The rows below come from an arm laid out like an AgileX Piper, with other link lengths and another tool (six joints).
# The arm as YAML. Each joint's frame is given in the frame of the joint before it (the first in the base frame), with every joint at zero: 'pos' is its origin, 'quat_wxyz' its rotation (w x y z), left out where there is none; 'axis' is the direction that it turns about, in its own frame. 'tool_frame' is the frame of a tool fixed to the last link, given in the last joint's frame.
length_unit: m
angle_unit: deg
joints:
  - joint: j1
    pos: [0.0, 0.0, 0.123]
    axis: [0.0, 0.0, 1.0]
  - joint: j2
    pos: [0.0, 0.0, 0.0]
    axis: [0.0, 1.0, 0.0]
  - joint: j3
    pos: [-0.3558, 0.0, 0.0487]
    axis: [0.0, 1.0, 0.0]
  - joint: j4
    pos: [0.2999, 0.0, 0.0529]
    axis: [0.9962, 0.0, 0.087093]
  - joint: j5
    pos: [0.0, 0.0, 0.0]
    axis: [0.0, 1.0, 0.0]
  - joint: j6
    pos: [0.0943, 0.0, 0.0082]
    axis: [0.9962, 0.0, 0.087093]
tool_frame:
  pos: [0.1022, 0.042, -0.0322]
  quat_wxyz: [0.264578, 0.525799, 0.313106, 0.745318]
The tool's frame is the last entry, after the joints.
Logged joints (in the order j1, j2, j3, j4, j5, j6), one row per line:
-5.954 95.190 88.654 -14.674 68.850 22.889
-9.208 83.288 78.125 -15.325 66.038 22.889
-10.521 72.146 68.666 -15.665 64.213 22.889
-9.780 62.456 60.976 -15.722 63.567 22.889
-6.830 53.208 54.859 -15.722 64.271 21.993
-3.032 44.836 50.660 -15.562 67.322 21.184
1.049 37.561 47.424 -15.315 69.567 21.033
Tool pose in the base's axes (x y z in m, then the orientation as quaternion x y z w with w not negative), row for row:
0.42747 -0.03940 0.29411 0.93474 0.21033 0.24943 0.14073
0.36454 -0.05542 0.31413 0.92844 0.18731 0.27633 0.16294
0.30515 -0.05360 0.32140 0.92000 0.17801 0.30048 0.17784
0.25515 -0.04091 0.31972 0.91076 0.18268 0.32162 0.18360
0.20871 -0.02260 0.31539 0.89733 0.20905 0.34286 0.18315
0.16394 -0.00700 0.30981 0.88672 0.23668 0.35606 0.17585
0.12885 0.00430 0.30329 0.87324 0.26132 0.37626 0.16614
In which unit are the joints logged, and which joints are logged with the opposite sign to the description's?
The joints are logged in degrees. Opposite sign: j3.
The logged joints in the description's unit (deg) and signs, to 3 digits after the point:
-5.954 95.190 -88.654 -14.674 68.850 22.889
-9.208 83.288 -78.125 -15.325 66.038 22.889
-10.521 72.146 -68.666 -15.665 64.213 22.889
-9.780 62.456 -60.976 -15.722 63.567 22.889
-6.830 53.208 -54.859 -15.722 64.271 21.993
-3.032 44.836 -50.660 -15.562 67.322 21.184
1.049 37.561 -47.424 -15.315 69.567 21.033

